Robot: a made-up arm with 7 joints. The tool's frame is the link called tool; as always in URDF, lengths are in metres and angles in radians.
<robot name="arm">
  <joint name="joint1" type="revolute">
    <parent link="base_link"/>
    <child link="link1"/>
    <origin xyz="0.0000 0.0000 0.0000"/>
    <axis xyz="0 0.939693 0.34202"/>
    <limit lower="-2.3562" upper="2.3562" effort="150" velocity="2.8"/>
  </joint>
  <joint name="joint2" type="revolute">
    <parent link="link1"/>
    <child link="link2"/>
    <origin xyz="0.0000 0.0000 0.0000"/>
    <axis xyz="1 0 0"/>
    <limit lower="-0.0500" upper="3.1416" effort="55" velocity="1.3"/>
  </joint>
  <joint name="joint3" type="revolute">
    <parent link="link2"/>
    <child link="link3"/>
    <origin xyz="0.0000 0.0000 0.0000"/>
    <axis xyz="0 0 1"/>
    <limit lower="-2.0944" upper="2.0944" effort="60" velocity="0.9"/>
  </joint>
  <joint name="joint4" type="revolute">
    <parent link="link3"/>
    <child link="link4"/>
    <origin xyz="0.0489 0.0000 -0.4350"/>
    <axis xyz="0 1 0"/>
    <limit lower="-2.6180" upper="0.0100" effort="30" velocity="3.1"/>
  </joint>
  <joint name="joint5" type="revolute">
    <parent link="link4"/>
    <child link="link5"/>
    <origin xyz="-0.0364 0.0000 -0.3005"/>
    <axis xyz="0 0 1"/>
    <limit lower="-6.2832" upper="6.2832" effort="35" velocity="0.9"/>
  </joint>
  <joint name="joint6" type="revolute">
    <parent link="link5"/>
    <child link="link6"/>
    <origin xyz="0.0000 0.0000 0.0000"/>
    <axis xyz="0 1 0"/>
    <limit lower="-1.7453" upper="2.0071" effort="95" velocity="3"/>
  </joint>
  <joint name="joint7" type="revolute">
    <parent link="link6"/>
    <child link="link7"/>
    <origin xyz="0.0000 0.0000 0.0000"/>
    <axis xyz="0 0 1"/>
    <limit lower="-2.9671" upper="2.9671" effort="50" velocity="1.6"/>
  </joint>
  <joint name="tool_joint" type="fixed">
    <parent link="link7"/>
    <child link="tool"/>
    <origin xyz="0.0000 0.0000 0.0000"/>
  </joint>
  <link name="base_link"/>
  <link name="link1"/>
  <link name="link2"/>
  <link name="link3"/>
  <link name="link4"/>
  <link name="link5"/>
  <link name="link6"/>
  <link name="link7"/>
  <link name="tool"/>
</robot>
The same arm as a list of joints. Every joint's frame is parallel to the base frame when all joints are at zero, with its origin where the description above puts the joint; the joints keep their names.
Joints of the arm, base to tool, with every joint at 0 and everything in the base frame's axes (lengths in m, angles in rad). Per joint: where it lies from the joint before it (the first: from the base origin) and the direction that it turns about. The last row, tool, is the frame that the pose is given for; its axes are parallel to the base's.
joint1: offset 0.0000 0.0000 0.0000 axis 0 0.9397 0.342
joint2: offset 0.0000 0.0000 0.0000 axis 1 0 0
joint3: offset 0.0000 0.0000 0.0000 axis 0 0 1
joint4: offset 0.0489 0.0000 -0.4350 axis 0 1 0
joint5: offset -0.0364 0.0000 -0.3005 axis 0 0 1
joint6: offset 0.0000 0.0000 0.0000 axis 0 1 0
joint7: offset 0.0000 0.0000 0.0000 axis 0 0 1
tool: offset 0.0000 0.0000 0.0000
Joint limits (rad, base to tool): -2.3562..2.3562 -0.0500..3.1416 -2.0944..2.0944 -2.6180..0.0100 -6.2832..6.2832 -1.7453..2.0071 -2.9671..2.9671

